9 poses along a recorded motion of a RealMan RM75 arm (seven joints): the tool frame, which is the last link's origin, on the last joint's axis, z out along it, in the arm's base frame.
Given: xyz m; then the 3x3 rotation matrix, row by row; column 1 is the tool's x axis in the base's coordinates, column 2 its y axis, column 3 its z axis. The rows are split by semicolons.
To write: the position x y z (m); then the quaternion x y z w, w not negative. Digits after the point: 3 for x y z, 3 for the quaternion.
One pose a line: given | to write
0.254 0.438 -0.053; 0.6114 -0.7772 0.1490; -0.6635 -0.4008 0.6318; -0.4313 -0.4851 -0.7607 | 0.254 0.438 -0.053 -0.833 0.433 0.085 0.335
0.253 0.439 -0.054; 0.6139 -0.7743 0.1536; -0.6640 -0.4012 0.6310; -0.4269 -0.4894 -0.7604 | 0.253 0.439 -0.054 -0.833 0.432 0.082 0.336
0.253 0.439 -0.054; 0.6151 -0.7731 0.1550; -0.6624 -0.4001 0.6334; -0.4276 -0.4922 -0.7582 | 0.253 0.439 -0.054 -0.833 0.431 0.082 0.338
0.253 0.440 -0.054; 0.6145 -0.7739 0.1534; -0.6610 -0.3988 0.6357; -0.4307 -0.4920 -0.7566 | 0.253 0.440 -0.054 -0.832 0.431 0.083 0.339
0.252 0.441 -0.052; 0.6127 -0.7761 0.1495; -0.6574 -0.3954 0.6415; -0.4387 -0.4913 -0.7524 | 0.252 0.441 -0.052 -0.831 0.431 0.087 0.341
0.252 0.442 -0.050; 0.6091 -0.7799 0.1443; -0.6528 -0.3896 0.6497; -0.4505 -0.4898 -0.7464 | 0.252 0.442 -0.050 -0.828 0.432 0.092 0.344
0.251 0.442 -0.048; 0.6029 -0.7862 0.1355; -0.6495 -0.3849 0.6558; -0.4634 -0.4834 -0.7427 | 0.251 0.442 -0.048 -0.826 0.434 0.099 0.345
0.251 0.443 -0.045; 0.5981 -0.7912 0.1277; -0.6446 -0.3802 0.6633; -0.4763 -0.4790 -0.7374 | 0.251 0.443 -0.045 -0.824 0.436 0.106 0.347
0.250 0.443 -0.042; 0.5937 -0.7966 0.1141; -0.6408 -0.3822 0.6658; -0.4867 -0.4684 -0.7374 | 0.250 0.443 -0.042 -0.824 0.436 0.113 0.344
